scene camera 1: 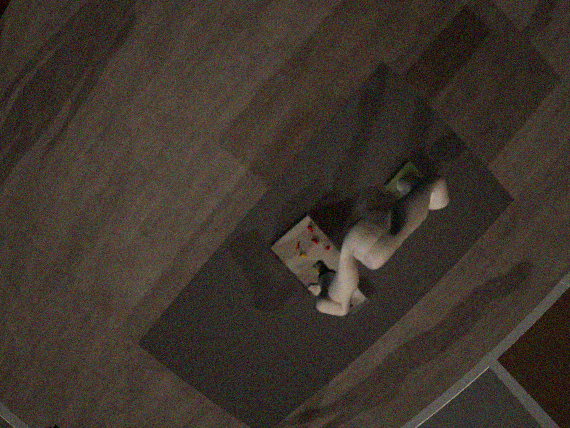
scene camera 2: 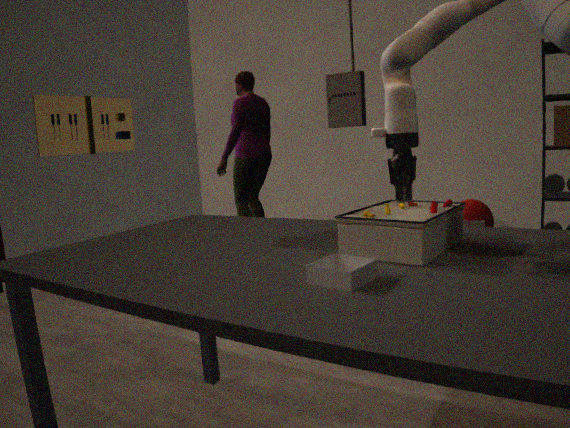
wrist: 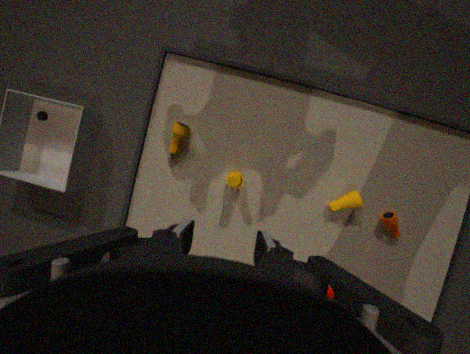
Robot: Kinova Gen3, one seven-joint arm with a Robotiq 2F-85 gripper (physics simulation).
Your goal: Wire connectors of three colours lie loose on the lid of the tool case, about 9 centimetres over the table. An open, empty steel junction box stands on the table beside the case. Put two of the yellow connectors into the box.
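Frame: origin at the arm's base, x ahead, y left, z up, level; metres.
Seen in the pictures: gripper, between the fingertips: [scene camera 1: 326, 266] [scene camera 2: 404, 201] [wrist: 224, 238]; arm's base, origin of its link: [scene camera 1: 407, 185].
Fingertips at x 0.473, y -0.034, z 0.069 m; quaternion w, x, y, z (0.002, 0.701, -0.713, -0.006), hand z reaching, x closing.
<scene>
Pixels of each thing's top centre, then the offset from my fingertips to it. Level surfaces: height alone.
- tool case, centre of its top: [wrist: 304, 209] [scene camera 2: 402, 208] [scene camera 1: 310, 258] dx +0.025, dy -0.063, dz -0.028 m
- second yellow connector, centre of its top: [wrist: 234, 181] [scene camera 2: 387, 203] dx +0.042, dy -0.002, dz -0.007 m
- third yellow connector, centre of its top: [wrist: 350, 204] [scene camera 2: 402, 202] dx +0.035, dy -0.095, dz -0.017 m
- orange connector, centre of its top: [wrist: 398, 227] [scene camera 2: 412, 201] dx +0.021, dy -0.141, dz -0.020 m
- steel junction box, centre of its top: [wrist: 34, 139] [scene camera 2: 341, 262] [scene camera 1: 353, 300] dx +0.054, dy +0.237, dz -0.089 m
- red connector, centre of its top: [wrist: 342, 300] dx -0.044, dy -0.102, dz -0.016 m
- table, height of its surface: dz -0.127 m
The tool case [scene camera 1: 286, 247] [scene camera 2: 380, 243] [wrist: 186, 80] carries the loose connectors on its pale lid. In the wrist view a yellow connector [wrist: 179, 137] lies near the lid's box-side edge, a second yellow connector [wrist: 235, 180] [scene camera 2: 387, 210] stands upright, and a third yellow connector [wrist: 346, 201] [scene camera 2: 402, 205] lies farther right, beside an orange connector [wrist: 390, 224] [scene camera 2: 412, 204]. My gripper [wrist: 224, 238] [scene camera 2: 403, 197] is partly open and empty, pointing down above the lid; the upright connector shows ahead of its fingertips. The steel junction box [scene camera 2: 330, 274] [wrist: 55, 150] stands open beside the case.
Red connectors [scene camera 1: 310, 228] [scene camera 2: 433, 207] lie on another part of the lid; part of one red connector [wrist: 330, 292] shows past my right finger. The arm [scene camera 1: 345, 280] hangs over part of the case. A person [scene camera 2: 251, 130] stands beyond the table [scene camera 2: 200, 280].
</scene>
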